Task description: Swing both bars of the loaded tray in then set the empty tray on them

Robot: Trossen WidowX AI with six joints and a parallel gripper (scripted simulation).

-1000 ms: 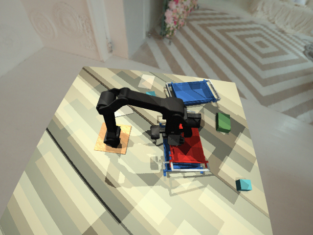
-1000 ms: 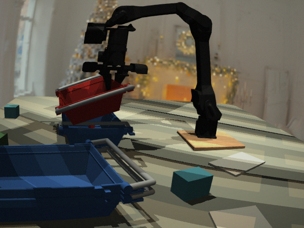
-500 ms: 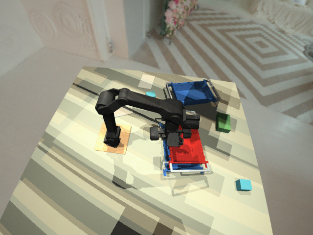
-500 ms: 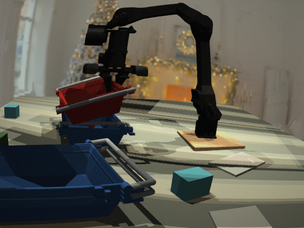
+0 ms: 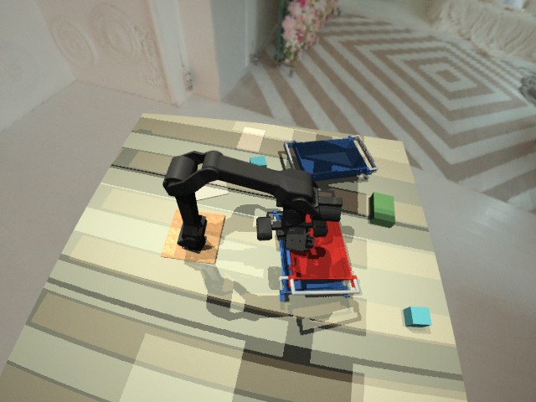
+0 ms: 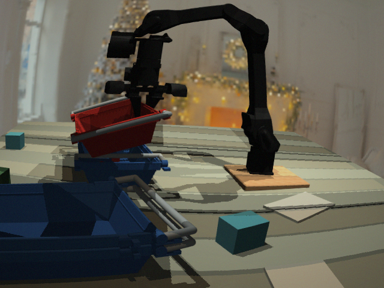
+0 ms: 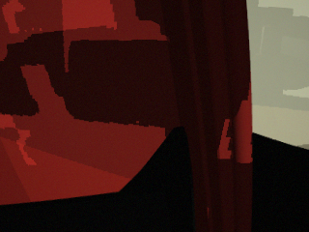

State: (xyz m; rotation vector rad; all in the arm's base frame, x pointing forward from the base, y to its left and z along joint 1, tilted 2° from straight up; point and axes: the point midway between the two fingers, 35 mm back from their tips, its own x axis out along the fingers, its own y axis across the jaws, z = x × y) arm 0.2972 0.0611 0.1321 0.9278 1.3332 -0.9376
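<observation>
Now: the red tray 7 cm ahead of my gripper tip, 3 cm to the left of it and 1 cm above it. Round my gripper tip: green block: 31 cm ahead, 28 cm to the left, 9 cm below.
</observation>
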